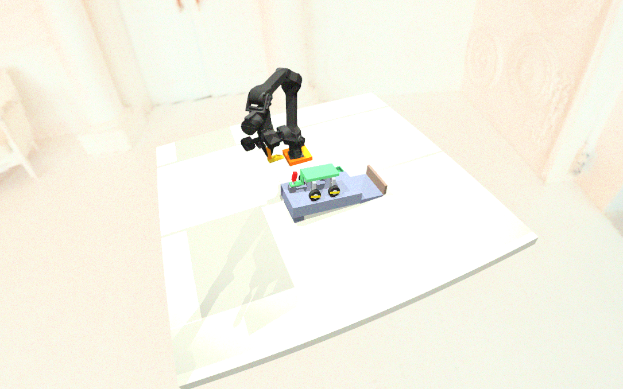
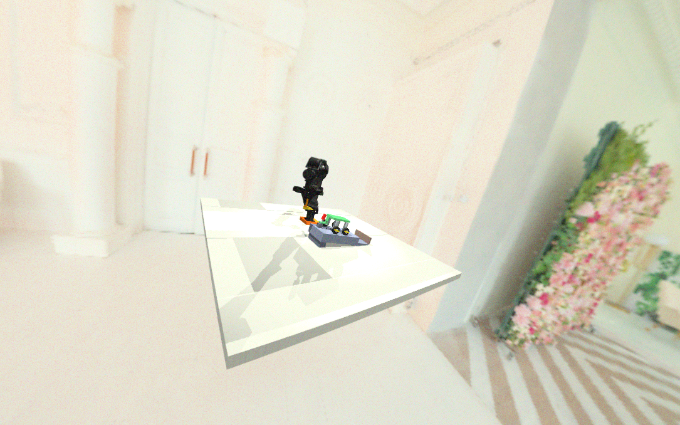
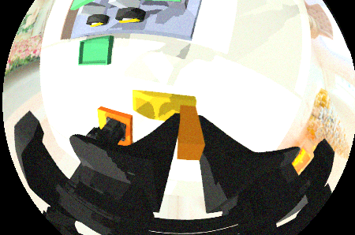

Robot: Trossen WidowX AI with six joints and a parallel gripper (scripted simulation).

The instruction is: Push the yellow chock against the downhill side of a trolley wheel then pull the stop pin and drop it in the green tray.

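Right now the yellow chock is 1 cm behind my gripper tip, 2 cm to the left of it and 1 cm below it. Round my gripper tip: red-headed stop pin: 13 cm ahead, 6 cm to the left, 5 cm below; then grey-blue ramp: 14 cm ahead, 16 cm to the left, 13 cm below; then trolley: 14 cm ahead, 16 cm to the left, 6 cm below.
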